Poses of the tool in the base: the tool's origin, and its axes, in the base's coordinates. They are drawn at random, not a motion.
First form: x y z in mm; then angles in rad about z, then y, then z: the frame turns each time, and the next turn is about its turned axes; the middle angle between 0 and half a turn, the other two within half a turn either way.
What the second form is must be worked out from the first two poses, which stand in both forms.
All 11 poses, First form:
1: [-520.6 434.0 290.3 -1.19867 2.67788 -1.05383]
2: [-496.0 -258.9 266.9 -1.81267 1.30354 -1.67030]
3: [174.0 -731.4 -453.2 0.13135 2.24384 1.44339]
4: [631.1 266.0 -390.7 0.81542 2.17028 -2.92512]
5: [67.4 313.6 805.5 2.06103 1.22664 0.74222]
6: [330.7 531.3 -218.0 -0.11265 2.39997 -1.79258]
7: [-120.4 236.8 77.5 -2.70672 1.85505 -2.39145]
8: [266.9 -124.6 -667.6 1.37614 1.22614 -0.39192]
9: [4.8 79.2 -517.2 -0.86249 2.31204 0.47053]
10: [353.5 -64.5 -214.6 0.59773 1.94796 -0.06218]
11: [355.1 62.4 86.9 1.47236 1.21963 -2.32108]
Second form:
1:
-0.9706 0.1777 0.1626
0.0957 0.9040 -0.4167
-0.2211 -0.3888 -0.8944
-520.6 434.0 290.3

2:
-0.9598 -0.1594 -0.2310
0.2638 -0.2313 -0.9364
0.0958 -0.9597 0.2641
-496.0 -258.9 266.9

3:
-0.2084 0.5963 0.7752
0.9730 0.2069 0.1024
-0.0994 0.7756 -0.6234
174.0 -731.4 -453.2

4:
0.5341 0.6279 0.5660
0.2539 -0.7578 0.6011
0.8064 -0.1773 -0.5642
631.1 266.0 -390.7

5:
-0.7134 -0.5428 -0.4432
-0.0989 -0.5482 0.8305
-0.6938 0.6363 0.3374
67.4 313.6 805.5

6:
0.0515 -0.7395 0.6712
-0.9876 -0.1377 -0.0759
0.1486 -0.6589 -0.7374
330.7 531.3 -218.0

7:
-0.4733 -0.1348 -0.8705
0.5319 0.7440 -0.4044
0.7022 -0.6544 -0.2804
-120.4 236.8 77.5

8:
0.4351 -0.8818 0.1821
0.2325 0.3054 0.9234
-0.8698 -0.3595 0.3379
266.9 -124.6 -667.6

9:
-0.0472 0.8761 0.4799
0.7520 0.3474 -0.5602
-0.6575 0.3344 -0.6752
4.8 79.2 -517.2

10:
-0.2689 -0.5806 0.7685
-0.2582 0.8121 0.5232
-0.9279 -0.0578 -0.3683
353.5 -64.5 -214.6

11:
0.7049 0.7033 0.0923
-0.3053 0.1834 0.9344
0.6402 -0.6869 0.3440
355.1 62.4 86.9

